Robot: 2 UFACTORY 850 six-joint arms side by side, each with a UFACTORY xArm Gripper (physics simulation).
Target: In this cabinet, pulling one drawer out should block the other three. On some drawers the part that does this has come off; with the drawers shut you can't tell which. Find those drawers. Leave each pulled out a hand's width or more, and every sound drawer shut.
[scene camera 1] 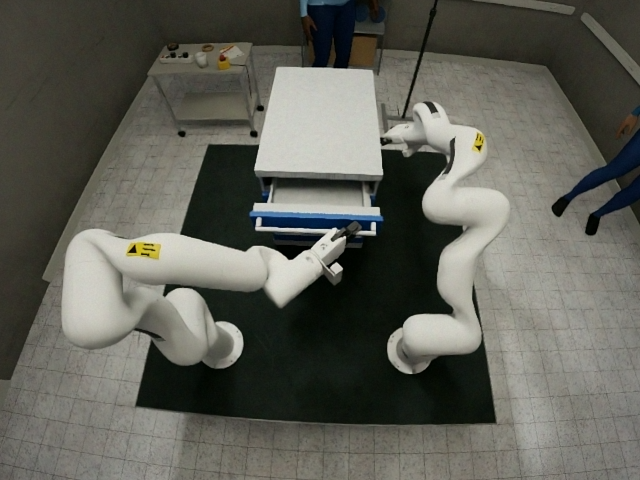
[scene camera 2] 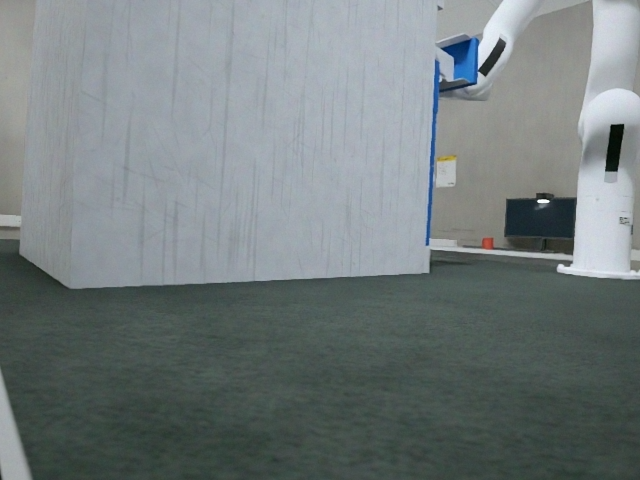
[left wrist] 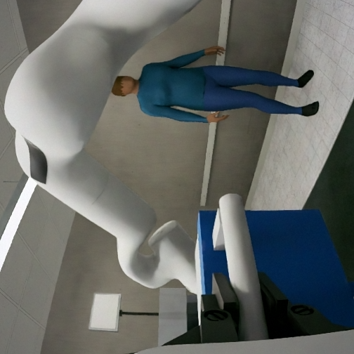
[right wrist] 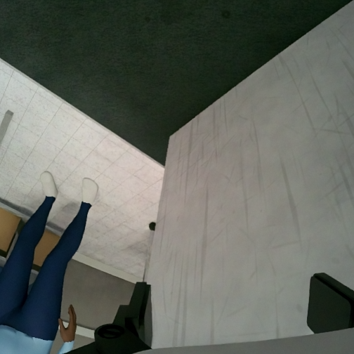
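The white cabinet (scene camera 1: 320, 118) (scene camera 2: 232, 155) (right wrist: 250, 200) has its top drawer (scene camera 1: 310, 222) (scene camera 2: 467, 62) (left wrist: 290, 235) pulled well out, its pale inside showing in scene camera 1. The lower drawer fronts (scene camera 2: 431, 155) look flush with the cabinet; in scene camera 1 they are mostly hidden under the top drawer. My left gripper (scene camera 1: 353, 227) (left wrist: 235, 297) is shut on the top drawer's white bar handle (scene camera 1: 289, 229) (left wrist: 237, 235), near its right end. My right gripper (scene camera 1: 384, 140) (right wrist: 232, 305) is open and empty beside the cabinet's right side wall.
A trolley (scene camera 1: 212, 72) with small items stands at the back left. A person (scene camera 1: 333, 25) (right wrist: 37, 285) stands behind the cabinet; another person (scene camera 1: 610, 175) (left wrist: 175, 90) stands at the right. A thin black pole (scene camera 1: 420, 56) rises behind the right arm. Both arms stand on the dark mat (scene camera 1: 320, 382).
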